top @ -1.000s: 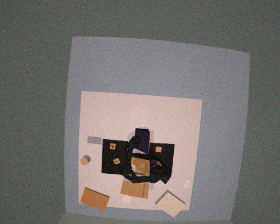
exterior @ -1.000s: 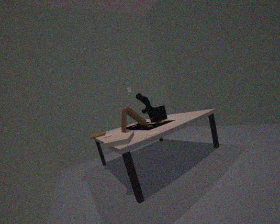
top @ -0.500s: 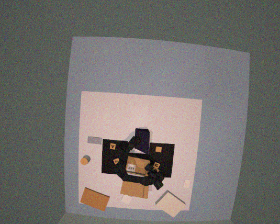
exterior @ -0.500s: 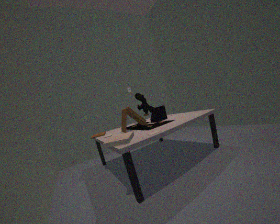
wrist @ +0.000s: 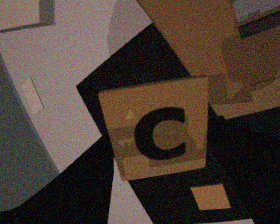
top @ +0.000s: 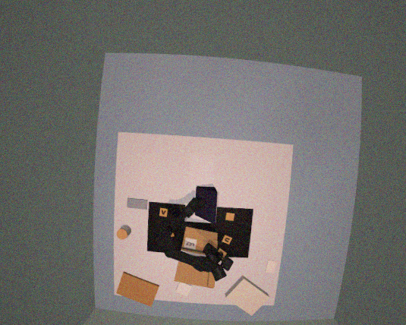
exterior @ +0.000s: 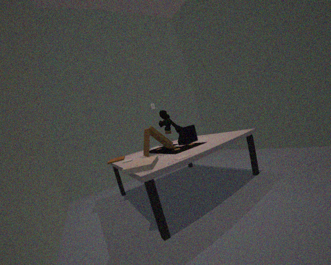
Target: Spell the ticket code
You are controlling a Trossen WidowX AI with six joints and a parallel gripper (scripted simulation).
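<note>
Now: the letter tile 70 mm ahead of my gripper tip, 100 mm to the right of it and 20 mm below it. From my gripper tip the other things lie so: white ticket (10 mm ahead, 200 mm to the right, 90 mm below); white piece (160 mm ahead, 440 mm to the left, 180 mm below); black mat (90 mm behind, 150 mm to the right, 180 mm below).
</note>
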